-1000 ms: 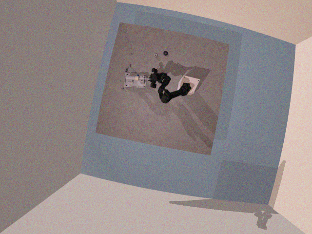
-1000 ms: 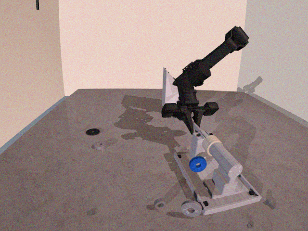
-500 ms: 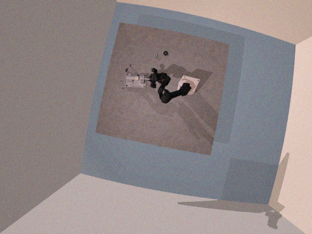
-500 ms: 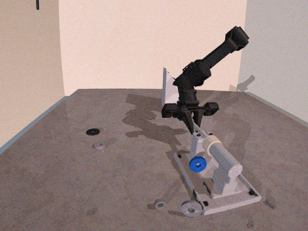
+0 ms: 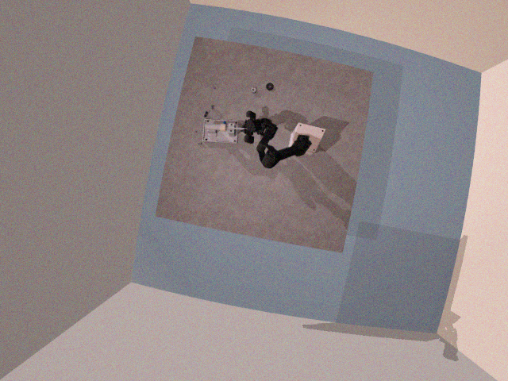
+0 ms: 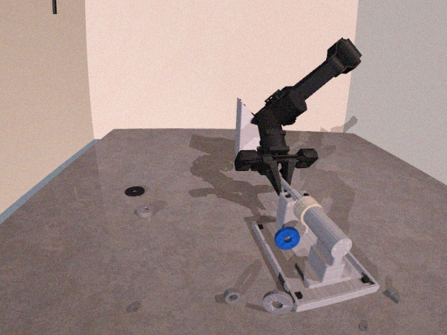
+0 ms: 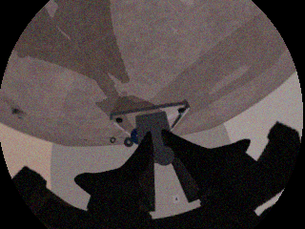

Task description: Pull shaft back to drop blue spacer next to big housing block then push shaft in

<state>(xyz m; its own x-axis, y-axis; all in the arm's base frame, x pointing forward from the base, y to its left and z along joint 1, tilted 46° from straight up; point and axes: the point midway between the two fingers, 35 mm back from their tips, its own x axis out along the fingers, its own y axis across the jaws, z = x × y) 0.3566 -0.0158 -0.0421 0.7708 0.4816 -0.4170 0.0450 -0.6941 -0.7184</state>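
My gripper tip is now 50 mm short of the thin shaft and 20 mm below it. Also, from my gripper tip: grey ring: 300 mm to the right, 50 mm below, 40 mm behind; then bolt: 270 mm ahead, 100 mm to the left, 50 mm below; then cream spacer: 110 mm ahead, 20 mm above, 10 mm to the left.
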